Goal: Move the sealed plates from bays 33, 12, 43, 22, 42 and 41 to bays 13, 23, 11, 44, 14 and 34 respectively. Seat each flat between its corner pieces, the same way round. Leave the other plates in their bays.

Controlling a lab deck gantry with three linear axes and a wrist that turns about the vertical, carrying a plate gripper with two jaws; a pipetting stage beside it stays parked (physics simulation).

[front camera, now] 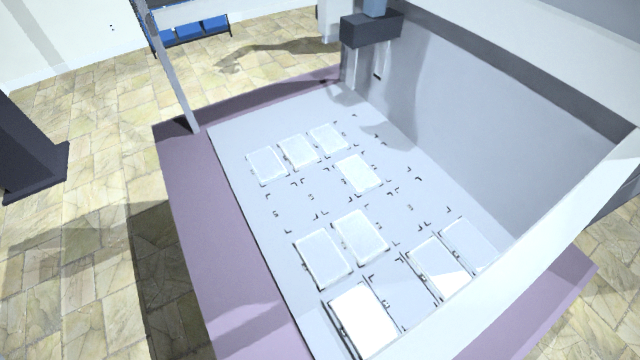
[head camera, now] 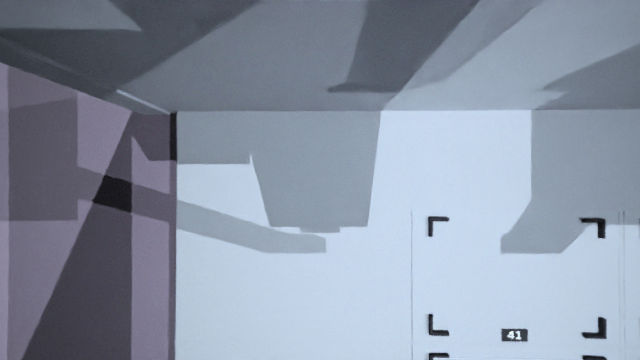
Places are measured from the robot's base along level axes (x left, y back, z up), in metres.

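Pixels of known places: gripper, fingertip midpoint: (front camera: 364, 82); robot's base, link origin: (front camera: 244, 157).
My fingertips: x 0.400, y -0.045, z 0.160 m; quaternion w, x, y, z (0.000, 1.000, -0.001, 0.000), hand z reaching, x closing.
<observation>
Ahead of a thing's pixels: the offset from my fingertips to its top centre. "spot": to the spot under its first point.
My gripper (front camera: 366, 83) hangs high near the far end of the back wall in the front view, open and empty, its jaws apart. Pale plates sit at bay 11 @[spot: dz -0.146, dx -0.353, dy -0.033 m] (front camera: 267, 165), bay 13 @[spot: dz -0.146, dx -0.356, dy -0.358 m] (front camera: 323, 258), bay 23 @[spot: dz -0.146, dx -0.250, dy -0.356 m] (front camera: 360, 236), bay 14 @[spot: dz -0.132, dx -0.356, dy -0.517 m] (front camera: 364, 320), bay 34 @[spot: dz -0.132, dx -0.143, dy -0.497 m] (front camera: 434, 259) and bay 44 @[spot: dz -0.131, dx -0.038, dy -0.507 m] (front camera: 467, 240). They look flat between their corner pieces; the near beam partly hides those at 14 and 34. In the head view, bay 41's label @[spot: dz -0.160, dx -0.078, dy -0.023 m] (head camera: 514, 335) and its corner pieces show with no plate between them. Bays 12, 22, 33, 42 and 43 hold no plate.
Other plates sit in bay 21 @[spot: dz -0.146, dx -0.249, dy -0.029 m] (front camera: 298, 151), bay 31 @[spot: dz -0.146, dx -0.142, dy -0.031 m] (front camera: 328, 139) and bay 32 @[spot: dz -0.146, dx -0.141, dy -0.193 m] (front camera: 358, 173). The back wall (front camera: 465, 125) stands along the deck. A pale beam (front camera: 555, 210) crosses the near end, and a thin post (front camera: 175, 80) stands at the far left corner.
</observation>
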